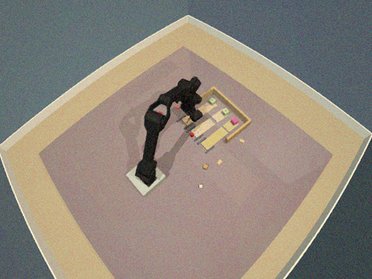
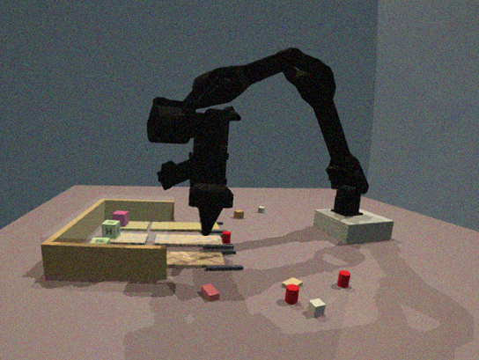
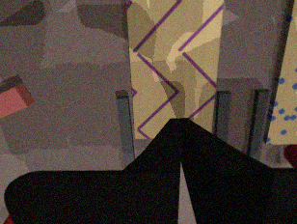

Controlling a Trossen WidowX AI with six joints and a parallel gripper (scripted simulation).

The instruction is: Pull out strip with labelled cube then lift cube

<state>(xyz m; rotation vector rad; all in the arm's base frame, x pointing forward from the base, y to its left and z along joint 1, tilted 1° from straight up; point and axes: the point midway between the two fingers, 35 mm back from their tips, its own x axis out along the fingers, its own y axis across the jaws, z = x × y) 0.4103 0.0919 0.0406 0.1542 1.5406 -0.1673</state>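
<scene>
Now: the pink block 11 cm to the left of my gripper tip, 5 cm below it and 2 cm ahead of it.
</scene>
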